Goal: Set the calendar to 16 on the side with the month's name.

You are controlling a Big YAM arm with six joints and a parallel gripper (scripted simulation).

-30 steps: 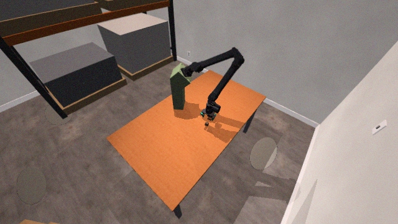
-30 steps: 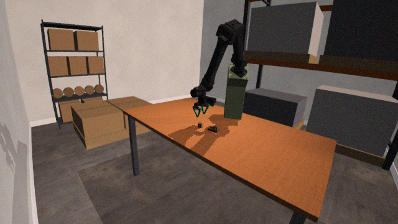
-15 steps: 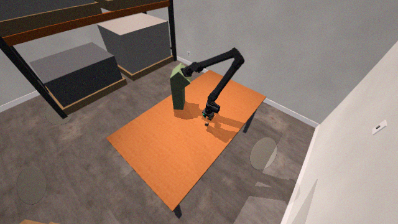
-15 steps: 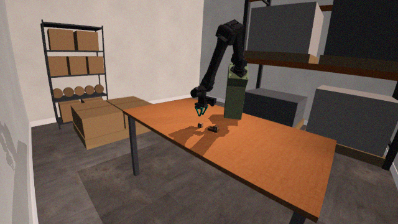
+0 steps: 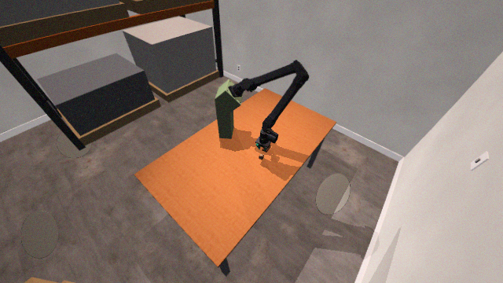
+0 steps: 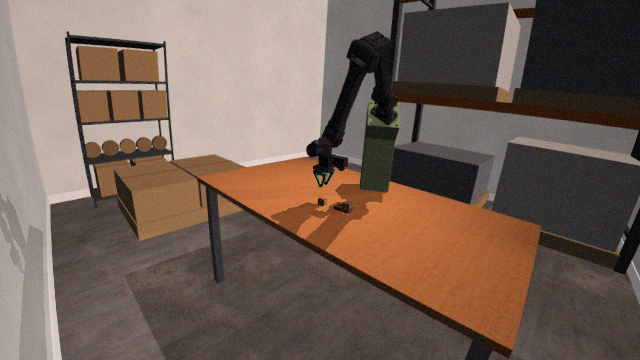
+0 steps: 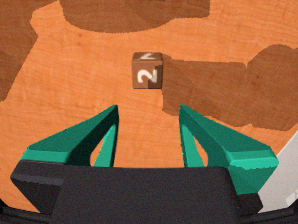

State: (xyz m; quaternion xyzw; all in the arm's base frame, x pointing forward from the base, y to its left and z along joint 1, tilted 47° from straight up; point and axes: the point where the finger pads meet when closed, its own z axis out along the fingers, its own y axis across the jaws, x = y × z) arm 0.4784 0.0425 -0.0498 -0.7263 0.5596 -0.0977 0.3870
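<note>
Right now the brown calendar cube is 90 mm below my hand. Also, from my hand: dark calendar tray: 50 mm behind, 100 mm to the left, 90 mm below.
</note>
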